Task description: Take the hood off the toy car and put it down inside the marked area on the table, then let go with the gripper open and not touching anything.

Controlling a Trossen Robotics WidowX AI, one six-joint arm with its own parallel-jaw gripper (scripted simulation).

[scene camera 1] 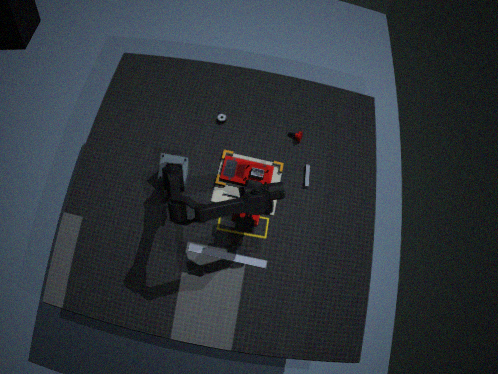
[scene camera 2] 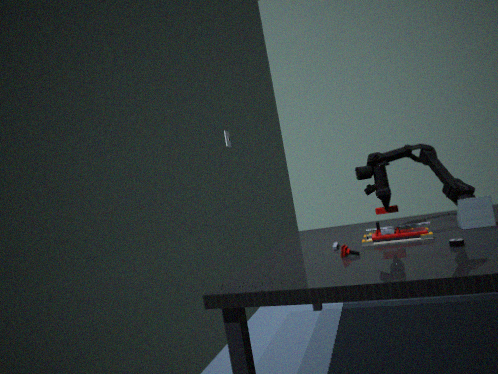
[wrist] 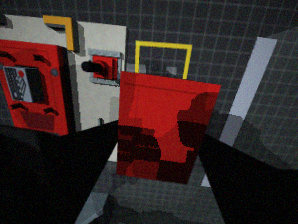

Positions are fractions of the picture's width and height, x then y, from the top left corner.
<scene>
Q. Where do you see a long pale strip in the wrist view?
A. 0.89,0.21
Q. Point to a red toy car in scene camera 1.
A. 0.47,0.46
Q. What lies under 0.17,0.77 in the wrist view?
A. The gripper.
</scene>
